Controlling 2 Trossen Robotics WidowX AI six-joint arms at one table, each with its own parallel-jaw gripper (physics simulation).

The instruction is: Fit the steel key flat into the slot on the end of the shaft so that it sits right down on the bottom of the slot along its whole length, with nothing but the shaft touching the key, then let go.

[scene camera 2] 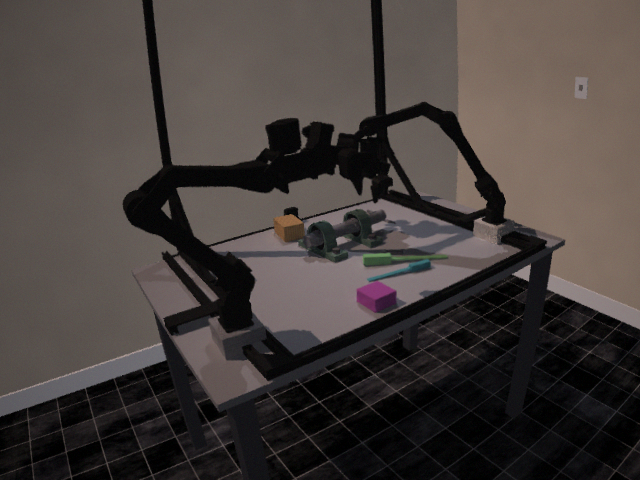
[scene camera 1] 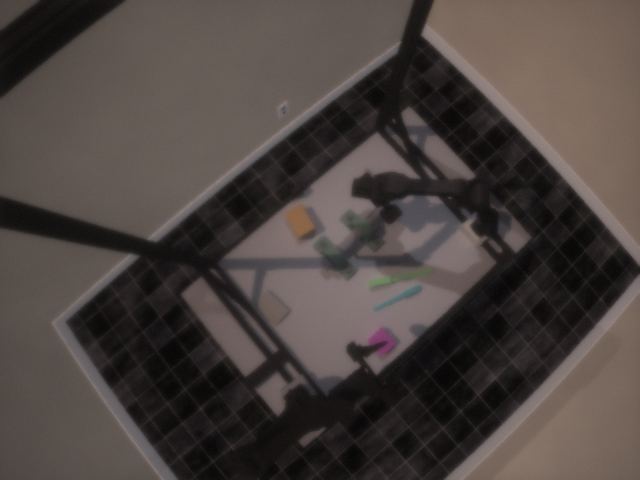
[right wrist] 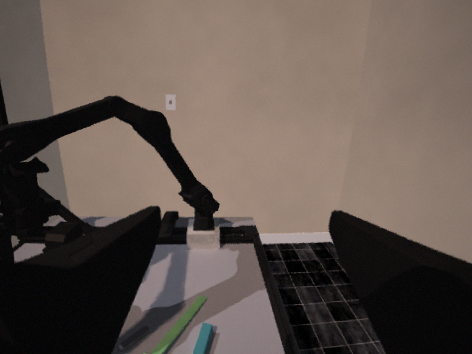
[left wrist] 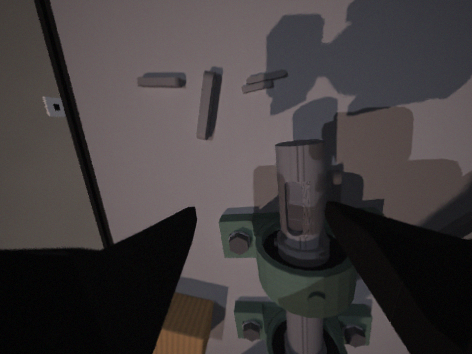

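Seen in the pictures: left gripper, fingertip midpoint: (scene camera 2: 367, 198) (scene camera 1: 373, 202) (left wrist: 259, 211); right gripper, fingertip midpoint: (scene camera 2: 363, 151) (scene camera 1: 397, 354) (right wrist: 246, 217); left arm's base, link origin: (scene camera 2: 494, 220) (scene camera 1: 480, 226) (right wrist: 203, 225); right arm's base, link origin: (scene camera 2: 235, 322) (scene camera 1: 299, 395).
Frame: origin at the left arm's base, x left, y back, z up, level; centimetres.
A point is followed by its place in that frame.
A grey steel shaft (scene camera 1: 352, 244) {z 0.6, x -27.6, y -41.9 cm} (scene camera 2: 339, 229) {z 0.5, x -27.4, y -43.6 cm} (left wrist: 290, 162) {z 1.1, x -31.5, y -24.6 cm} lies in two green bearing blocks (scene camera 2: 328, 238) {z 0.3, x -24.1, y -50.2 cm} (left wrist: 307, 292) {z 4.0, x -30.4, y -34.3 cm}. The slot (left wrist: 295, 200) {z 0.7, x -30.9, y -28.0 cm} near its end faces up and looks empty, partly shaded. Loose grey bars lie on the table beyond the shaft end: a short one (left wrist: 161, 81) {z -4.4, x -44.0, y -16.7 cm}, a longer one (left wrist: 206, 105) {z -3.9, x -39.3, y -19.4 cm} and two small ones (left wrist: 265, 80) {z -5.0, x -33.2, y -17.4 cm} close together. I cannot tell which is the key. My left gripper (left wrist: 259, 211) {z 5.2, x -33.9, y -26.7 cm} is open above the shaft end, the shaft nearer its right-hand finger in the left wrist view. My right gripper (right wrist: 246, 217) {z 32.2, x 3.3, y -57.6 cm} is open, empty and away from the shaft.
An orange block (scene camera 1: 300, 222) {z -0.2, x -46.7, y -50.9 cm} (scene camera 2: 288, 228) {z -0.9, x -42.5, y -53.5 cm} (left wrist: 185, 327) {z -0.9, x -44.3, y -47.4 cm} stands beside the bearing blocks. A green tool (scene camera 1: 379, 282) {z -2.8, x -10.4, y -43.4 cm} (scene camera 2: 377, 259) {z -3.6, x -9.3, y -43.6 cm} (right wrist: 182, 322) {z -4.6, x -3.7, y -31.7 cm}, a teal tool (scene camera 1: 398, 298) {z -4.6, x -0.9, y -41.8 cm} (scene camera 2: 419, 266) {z -4.1, x 1.2, y -37.0 cm} (right wrist: 202, 339) {z -3.5, x 0.4, y -36.5 cm} and a magenta block (scene camera 1: 379, 336) {z -1.8, x 4.2, y -56.8 cm} (scene camera 2: 376, 296) {z -1.9, x 9.1, y -59.6 cm} lie nearer the front edge. A dark bar (right wrist: 134, 337) {z -4.7, x -12.4, y -34.6 cm} lies beside the green tool.
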